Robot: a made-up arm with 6 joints.
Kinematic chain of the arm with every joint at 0, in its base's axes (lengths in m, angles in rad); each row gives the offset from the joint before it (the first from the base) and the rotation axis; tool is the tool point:
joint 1: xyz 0 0 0.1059 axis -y
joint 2: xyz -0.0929 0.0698 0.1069 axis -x
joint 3: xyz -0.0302 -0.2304 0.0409 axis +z
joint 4: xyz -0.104 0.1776 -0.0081 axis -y
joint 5: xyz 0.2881 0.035 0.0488 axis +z
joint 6: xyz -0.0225 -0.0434 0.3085 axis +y
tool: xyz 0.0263 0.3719 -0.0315
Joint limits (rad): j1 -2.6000..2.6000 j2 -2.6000..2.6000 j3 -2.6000..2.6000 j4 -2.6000..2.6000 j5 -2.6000..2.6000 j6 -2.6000..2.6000
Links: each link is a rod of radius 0.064 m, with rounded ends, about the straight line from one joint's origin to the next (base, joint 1, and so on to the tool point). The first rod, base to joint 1, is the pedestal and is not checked.
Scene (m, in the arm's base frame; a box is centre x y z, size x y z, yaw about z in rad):
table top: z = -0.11
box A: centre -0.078 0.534 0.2 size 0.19 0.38 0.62 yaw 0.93
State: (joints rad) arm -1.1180 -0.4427 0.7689 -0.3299 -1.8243 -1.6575
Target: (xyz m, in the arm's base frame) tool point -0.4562 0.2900 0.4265
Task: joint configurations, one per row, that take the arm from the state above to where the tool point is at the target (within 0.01 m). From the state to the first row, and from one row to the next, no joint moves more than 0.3 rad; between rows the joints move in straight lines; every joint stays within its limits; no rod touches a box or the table.
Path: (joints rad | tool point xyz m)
1: -1.0546 -0.2677 0.9487 -0.0945 -1.6122 -1.6278 | 0.4875 0.2881 0.3375
2: -0.9911 -0.0928 1.1284 0.1408 -1.4001 -1.5982 | 0.4369 0.3093 0.5903
3: -0.9277 0.0822 1.3082 0.3762 -1.1880 -1.5685 | 0.3459 0.2727 0.8130
4: -0.8642 0.2571 1.4880 0.6115 -0.9760 -1.5388 | 0.2624 0.1831 0.9856
5: -0.8446 0.5231 1.5839 0.3875 -1.0589 -1.6749 | 0.1273 0.4168 0.8810
6: -0.8250 0.7891 1.6799 0.1634 -1.1418 -1.8111 | -0.0780 0.5340 0.7329
7: -0.8564 0.6350 1.7033 -0.0797 -1.1798 -1.7841 | -0.1420 0.4839 0.6762
8: -0.8878 0.4810 1.7267 -0.3228 -1.2177 -1.7571 | -0.2147 0.4325 0.6184
9: -0.9192 0.3269 1.7501 -0.5658 -1.2557 -1.7300 | -0.2932 0.3818 0.5582
10: -0.9505 0.1729 1.7734 -0.8089 -1.2937 -1.7030 | -0.3748 0.3337 0.4945
11: -0.9819 0.0188 1.7968 -1.0520 -1.3317 -1.6760 | -0.4562 0.2900 0.4265

